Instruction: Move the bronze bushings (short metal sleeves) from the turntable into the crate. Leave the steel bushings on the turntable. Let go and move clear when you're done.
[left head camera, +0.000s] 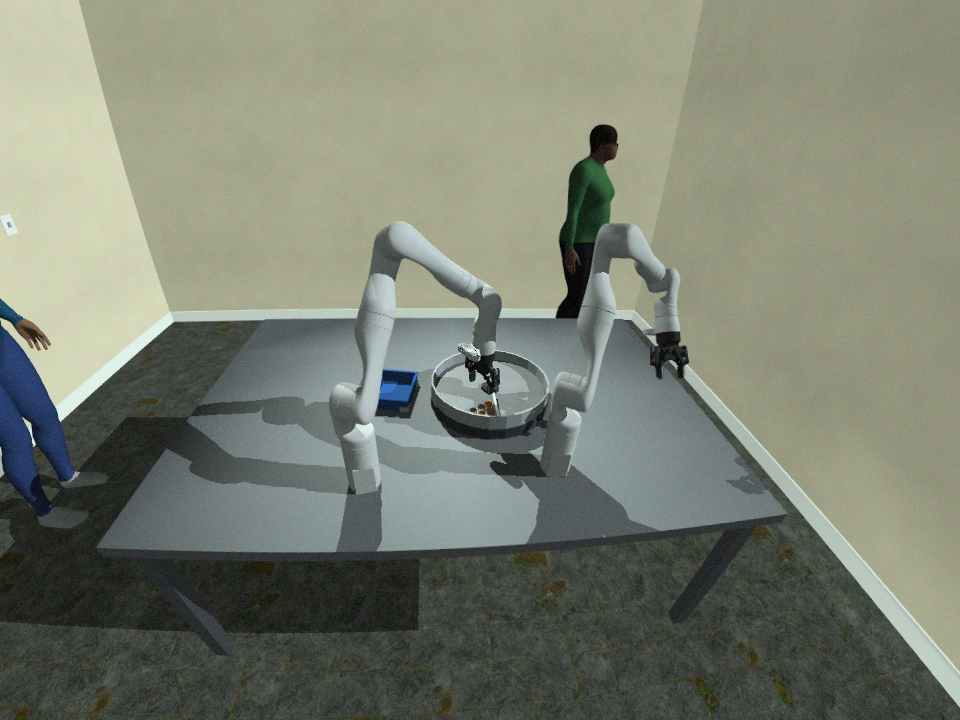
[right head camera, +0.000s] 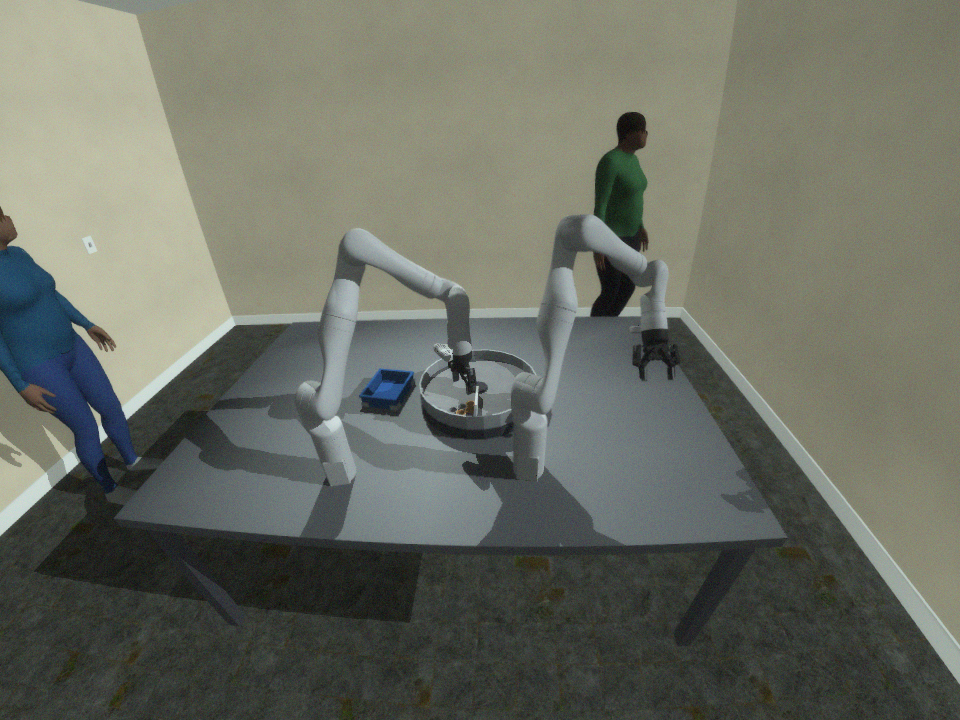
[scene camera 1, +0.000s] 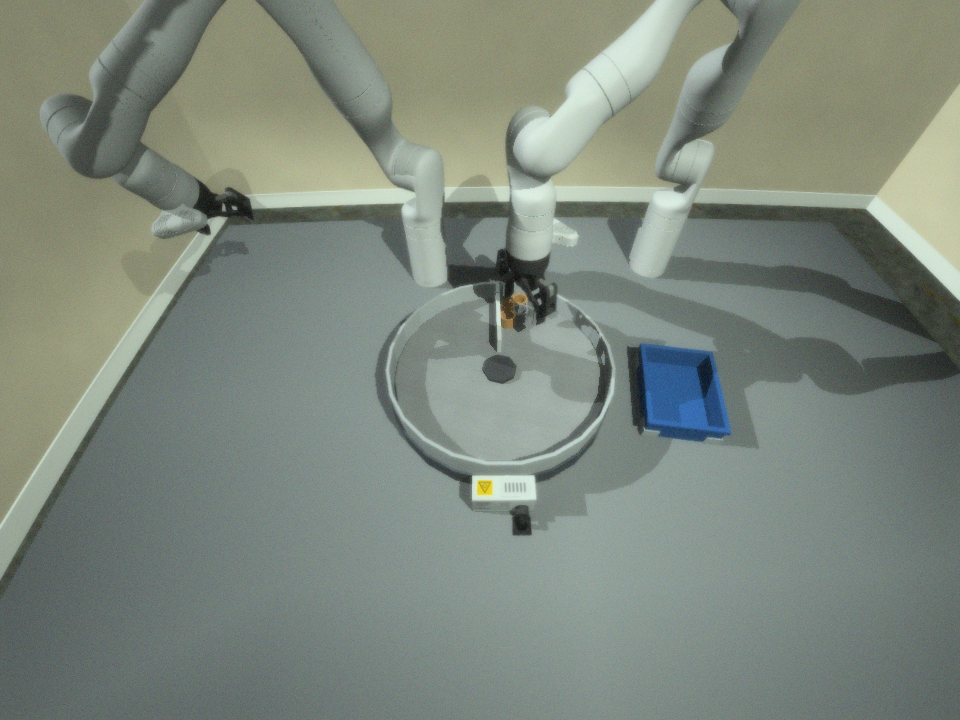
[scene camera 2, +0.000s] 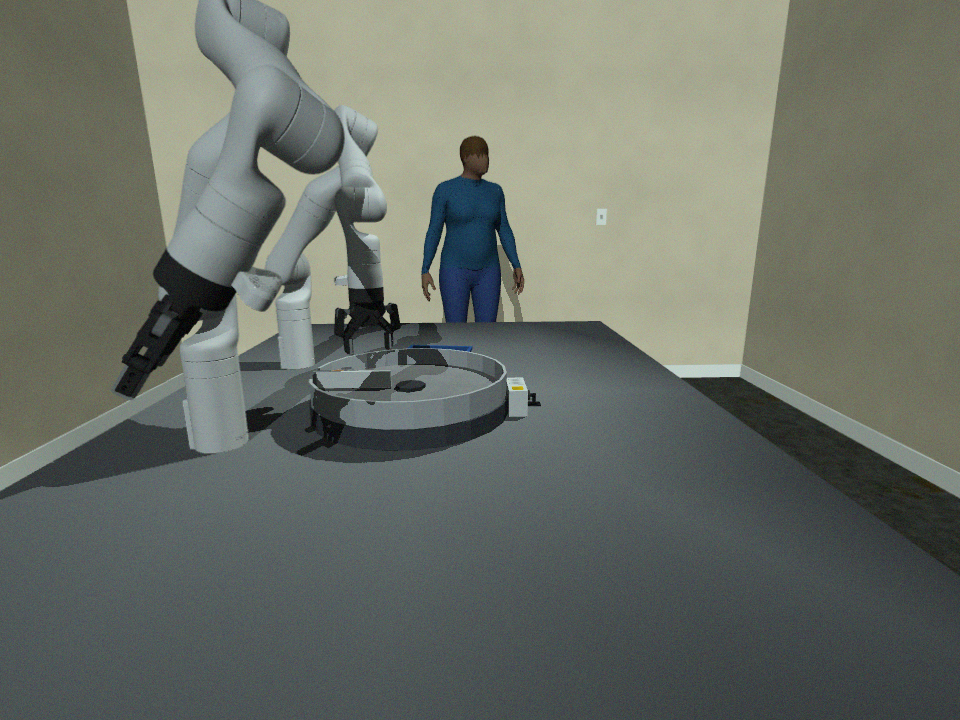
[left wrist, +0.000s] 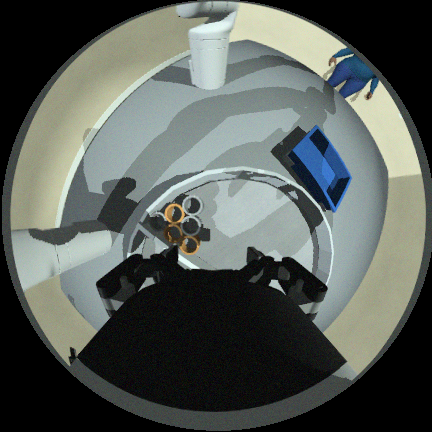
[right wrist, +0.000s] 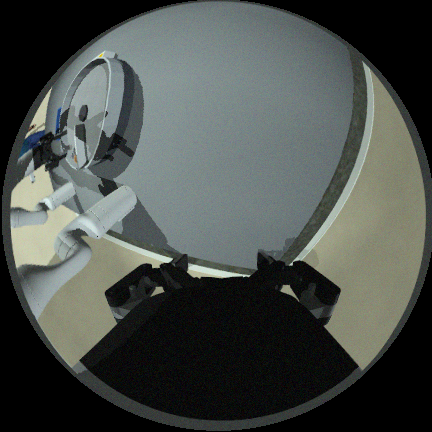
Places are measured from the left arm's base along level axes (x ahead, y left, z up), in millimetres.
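Where they show: left gripper, between the fingertips: (left head camera: 481, 387) (right head camera: 462, 387) (scene camera 1: 522, 308) (scene camera 2: 369, 351) (left wrist: 212, 253) (right wrist: 63, 143); right gripper, between the fingertips: (left head camera: 671, 378) (right head camera: 657, 380) (scene camera 1: 229, 224) (scene camera 2: 138, 377) (right wrist: 221, 261); left arm's base, origin of its link: (left head camera: 365, 480) (right head camera: 341, 473) (scene camera 1: 646, 266) (scene camera 2: 298, 365) (left wrist: 209, 81) (right wrist: 71, 187); right arm's base, origin of its link: (left head camera: 554, 465) (right head camera: 528, 468) (scene camera 1: 431, 275) (scene camera 2: 222, 443) (left wrist: 100, 237) (right wrist: 127, 195).
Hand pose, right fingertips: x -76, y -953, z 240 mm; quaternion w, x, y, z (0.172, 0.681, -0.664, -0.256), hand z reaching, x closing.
Things, the pixels of their centre, and the offset from my right fingertips. "spot": a spot on its surface instead.
- blue crate, middle of its body: (scene camera 1: 678, 392) (scene camera 2: 436, 359) (left wrist: 322, 167) (left head camera: 393, 389) (right head camera: 388, 388) (right wrist: 62, 122) dz -215, dx +466, dy +807 mm
- thin upright divider, a spot on its surface: (scene camera 1: 498, 317) spot: dz -148, dx +250, dy +497 mm
- dark hub, middle of its body: (scene camera 1: 499, 368) (scene camera 2: 410, 385) (right head camera: 478, 387) (right wrist: 82, 112) dz -183, dx +349, dy +474 mm
- white box, a spot on its surface: (scene camera 1: 504, 488) spot: dz -182, dx +579, dy +421 mm
- small black part, a spot on its surface: (scene camera 1: 521, 520) spot: dz -215, dx +624, dy +438 mm
Three bronze bushings, one (left wrist: 174, 213) (scene camera 1: 518, 299) at the back, one (left wrist: 173, 233) in shade and one (left wrist: 190, 245) nearest the fingers, stand clustered with steel bushings (left wrist: 192, 205) (left wrist: 191, 225) (left wrist: 157, 220) on the turntable (left head camera: 496, 422) (scene camera 1: 434, 453) (scene camera 2: 434, 414), beside its divider. The blue crate (right head camera: 379, 401) (scene camera 1: 678, 348) (left wrist: 307, 170) shows no bushings inside. My left gripper (left wrist: 212, 253) (scene camera 2: 369, 348) (left head camera: 482, 381) is open and empty, low over the turntable near the cluster, and partly hides it in scene camera 1. My right gripper (right wrist: 221, 261) (left head camera: 670, 373) (right head camera: 656, 376) is open, far from the turntable.
A thin upright divider (scene camera 1: 498, 317) stands on the turntable beside the bushings, running toward a dark hub (scene camera 1: 499, 368). A white box (scene camera 1: 504, 488) (scene camera 2: 517, 396) sits against the rim, with a small black part (scene camera 1: 521, 520) beside it. Two people stand beyond the table.
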